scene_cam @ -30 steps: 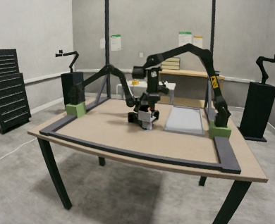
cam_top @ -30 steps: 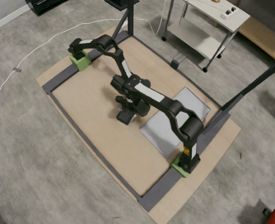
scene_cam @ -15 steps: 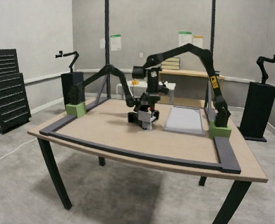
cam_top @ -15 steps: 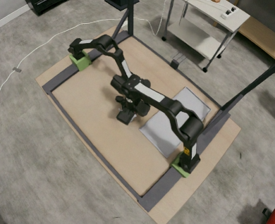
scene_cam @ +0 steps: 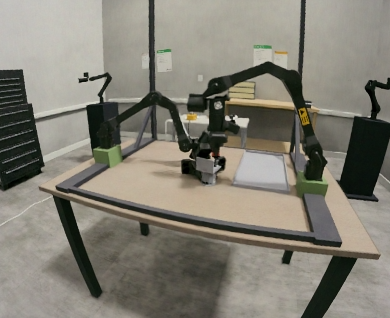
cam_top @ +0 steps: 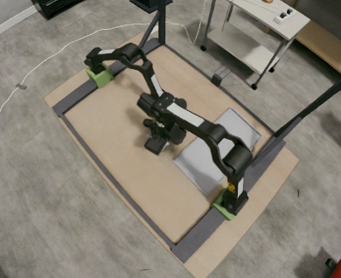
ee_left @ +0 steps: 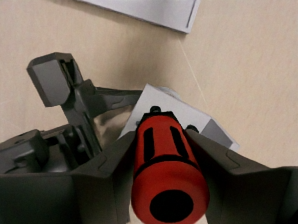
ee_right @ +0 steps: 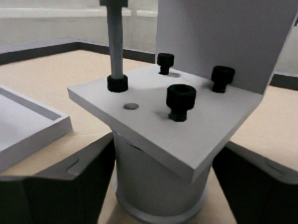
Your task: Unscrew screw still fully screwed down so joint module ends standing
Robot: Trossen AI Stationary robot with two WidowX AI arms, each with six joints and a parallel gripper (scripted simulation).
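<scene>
My left hand is 30 mm above the red screwdriver. From my left hand the other things lie so: black screw (10 mm behind, 30 mm to the right, 80 mm below); then grey joint module (10 mm ahead, 20 mm to the right, 120 mm below); then light grey bracket (10 mm ahead, 20 mm to the right, 80 mm below).
My right hand is 20 mm short of the grey joint module, 20 mm to the right of it and 10 mm above it. Round my right hand: black screw 30 mm above; red screwdriver 10 mm ahead, 40 mm to the left, 90 mm above; light grey bracket 20 mm ahead, 10 mm to the left, 40 mm above.
</scene>
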